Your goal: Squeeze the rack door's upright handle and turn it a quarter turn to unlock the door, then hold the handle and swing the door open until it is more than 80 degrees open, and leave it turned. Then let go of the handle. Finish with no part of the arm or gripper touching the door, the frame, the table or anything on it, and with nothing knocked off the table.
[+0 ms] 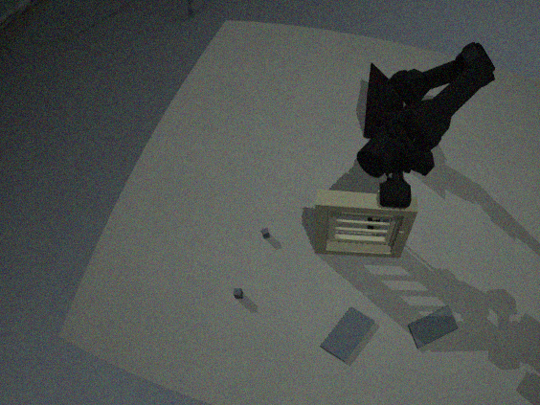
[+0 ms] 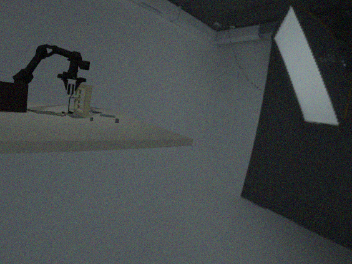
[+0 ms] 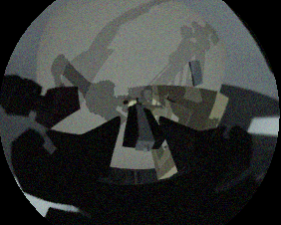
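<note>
Now: the dark upright handle 10 mm to the right of my gripper tip and 30 mm below it.
</note>
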